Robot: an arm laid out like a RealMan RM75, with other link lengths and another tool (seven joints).
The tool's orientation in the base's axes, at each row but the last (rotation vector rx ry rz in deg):
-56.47, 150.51, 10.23
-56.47, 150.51, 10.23
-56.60, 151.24, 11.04
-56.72, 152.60, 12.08
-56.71, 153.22, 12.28
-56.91, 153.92, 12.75
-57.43, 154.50, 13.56
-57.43, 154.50, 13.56
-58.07, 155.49, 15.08
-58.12, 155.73, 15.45
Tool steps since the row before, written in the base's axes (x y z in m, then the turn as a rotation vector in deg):
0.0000, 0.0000, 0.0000, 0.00, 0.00, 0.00
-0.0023, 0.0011, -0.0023, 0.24, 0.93, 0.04
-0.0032, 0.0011, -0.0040, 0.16, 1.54, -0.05
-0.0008, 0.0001, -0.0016, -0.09, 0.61, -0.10
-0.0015, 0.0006, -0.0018, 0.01, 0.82, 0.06
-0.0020, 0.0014, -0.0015, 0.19, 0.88, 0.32
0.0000, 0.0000, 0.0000, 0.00, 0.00, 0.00
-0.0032, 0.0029, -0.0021, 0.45, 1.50, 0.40
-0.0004, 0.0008, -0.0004, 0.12, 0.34, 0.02
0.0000, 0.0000, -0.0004, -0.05, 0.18, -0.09
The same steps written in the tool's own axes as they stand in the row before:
0.0000, 0.0000, 0.0000, 0.00, 0.00, 0.00
0.0017, 0.0023, 0.0018, -0.76, 0.54, 0.24
0.0029, 0.0029, 0.0032, -1.05, 1.05, 0.45
0.0010, 0.0005, 0.0014, -0.28, 0.51, 0.22
0.0013, 0.0014, 0.0015, -0.53, 0.61, 0.14
0.0010, 0.0023, 0.0014, -0.78, 0.55, -0.06
0.0000, 0.0000, 0.0000, 0.00, 0.00, 0.00
0.0012, 0.0041, 0.0021, -1.37, 0.85, 0.06
-0.0001, 0.0008, 0.0005, -0.30, 0.18, 0.08
0.0001, 0.0000, 0.0004, -0.05, 0.16, 0.12

